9 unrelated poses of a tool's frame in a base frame.
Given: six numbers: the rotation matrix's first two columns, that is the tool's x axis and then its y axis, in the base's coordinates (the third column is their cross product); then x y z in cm.
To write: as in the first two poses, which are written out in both.
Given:
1: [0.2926 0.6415 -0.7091 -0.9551 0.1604 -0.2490 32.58 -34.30 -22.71]
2: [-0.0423 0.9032 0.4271 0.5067 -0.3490 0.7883 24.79 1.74 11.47]
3: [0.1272 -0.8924 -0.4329 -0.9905 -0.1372 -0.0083 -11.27 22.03 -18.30]
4: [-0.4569 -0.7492 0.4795 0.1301 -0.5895 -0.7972 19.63 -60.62 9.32]
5: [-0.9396 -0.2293 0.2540 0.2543 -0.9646 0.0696 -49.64 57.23 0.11]
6: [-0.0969 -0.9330 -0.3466 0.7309 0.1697 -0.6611 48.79 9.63 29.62]
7: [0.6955 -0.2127 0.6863 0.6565 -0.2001 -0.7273 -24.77 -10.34 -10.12]
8: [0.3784 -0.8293 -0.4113 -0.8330 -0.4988 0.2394 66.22 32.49 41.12]
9: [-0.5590 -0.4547 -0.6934 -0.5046 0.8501 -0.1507 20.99 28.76 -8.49]
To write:
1: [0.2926 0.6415 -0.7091 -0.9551 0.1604 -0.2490 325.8 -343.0 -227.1]
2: [-0.0423 0.9032 0.4271 0.5067 -0.3490 0.7883 247.9 17.4 114.7]
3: [0.1272 -0.8924 -0.4329 -0.9905 -0.1372 -0.0083 -112.7 220.3 -183.0]
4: [-0.4569 -0.7492 0.4795 0.1301 -0.5895 -0.7972 196.3 -606.2 93.2]
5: [-0.9396 -0.2293 0.2540 0.2543 -0.9646 0.0696 -496.4 572.3 1.1]
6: [-0.0969 -0.9330 -0.3466 0.7309 0.1697 -0.6611 487.9 96.3 296.2]
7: [0.6955 -0.2127 0.6863 0.6565 -0.2001 -0.7273 -247.7 -103.4 -101.2]
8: [0.3784 -0.8293 -0.4113 -0.8330 -0.4988 0.2394 662.2 324.9 411.2]
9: [-0.5590 -0.4547 -0.6934 -0.5046 0.8501 -0.1507 209.9 287.6 -84.9]
